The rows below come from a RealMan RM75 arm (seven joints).
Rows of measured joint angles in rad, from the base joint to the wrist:
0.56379, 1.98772, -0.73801, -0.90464, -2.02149, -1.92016, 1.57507
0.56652, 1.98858, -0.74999, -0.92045, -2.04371, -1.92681, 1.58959
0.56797, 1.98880, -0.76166, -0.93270, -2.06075, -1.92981, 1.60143
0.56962, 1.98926, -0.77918, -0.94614, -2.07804, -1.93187, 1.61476
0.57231, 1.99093, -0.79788, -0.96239, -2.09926, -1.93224, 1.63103
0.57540, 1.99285, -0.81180, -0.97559, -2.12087, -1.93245, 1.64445
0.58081, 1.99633, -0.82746, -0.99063, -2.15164, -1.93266, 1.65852
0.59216, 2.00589, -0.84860, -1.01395, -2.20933, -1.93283, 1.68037
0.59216, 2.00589, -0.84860, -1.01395, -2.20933, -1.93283, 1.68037
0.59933, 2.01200, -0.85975, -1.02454, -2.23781, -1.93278, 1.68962
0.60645, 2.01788, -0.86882, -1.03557, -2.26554, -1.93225, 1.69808
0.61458, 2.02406, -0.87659, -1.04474, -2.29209, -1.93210, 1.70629
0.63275, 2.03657, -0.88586, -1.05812, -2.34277, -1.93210, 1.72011
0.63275, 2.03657, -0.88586, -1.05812, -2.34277, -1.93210, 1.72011
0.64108, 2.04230, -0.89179, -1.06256, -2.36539, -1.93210, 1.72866
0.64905, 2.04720, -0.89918, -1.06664, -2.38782, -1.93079, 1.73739
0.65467, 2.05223, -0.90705, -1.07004, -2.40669, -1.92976, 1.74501
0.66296, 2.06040, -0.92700, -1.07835, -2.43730, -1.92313, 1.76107
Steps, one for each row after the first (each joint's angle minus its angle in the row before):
0.00273, 0.00086, -0.01198, -0.01581, -0.02222, -0.00665, 0.01452
0.00145, 0.00022, -0.01167, -0.01225, -0.01704, -0.00300, 0.01184
0.00165, 0.00046, -0.01752, -0.01344, -0.01729, -0.00206, 0.01333
0.00269, 0.00167, -0.01870, -0.01625, -0.02122, -0.00037, 0.01627
0.00309, 0.00192, -0.01392, -0.01320, -0.02161, -0.00021, 0.01342
0.00541, 0.00348, -0.01566, -0.01504, -0.03077, -0.00021, 0.01407
0.01135, 0.00956, -0.02114, -0.02332, -0.05769, -0.00017, 0.02185
0.00000, 0.00000, 0.00000, 0.00000, 0.00000, 0.00000, 0.00000
0.00717, 0.00611, -0.01115, -0.01059, -0.02848, 0.00005, 0.00925
0.00712, 0.00588, -0.00907, -0.01103, -0.02773, 0.00053, 0.00846
0.00813, 0.00618, -0.00777, -0.00917, -0.02655, 0.00015, 0.00821
0.01817, 0.01251, -0.00927, -0.01338, -0.05068, 0.00000, 0.01382
0.00000, 0.00000, 0.00000, 0.00000, 0.00000, 0.00000, 0.00000
0.00833, 0.00573, -0.00593, -0.00444, -0.02262, 0.00000, 0.00855
0.00797, 0.00490, -0.00739, -0.00408, -0.02243, 0.00131, 0.00873
0.00562, 0.00503, -0.00787, -0.00340, -0.01887, 0.00103, 0.00762
0.00829, 0.00817, -0.01995, -0.00831, -0.03061, 0.00663, 0.01606

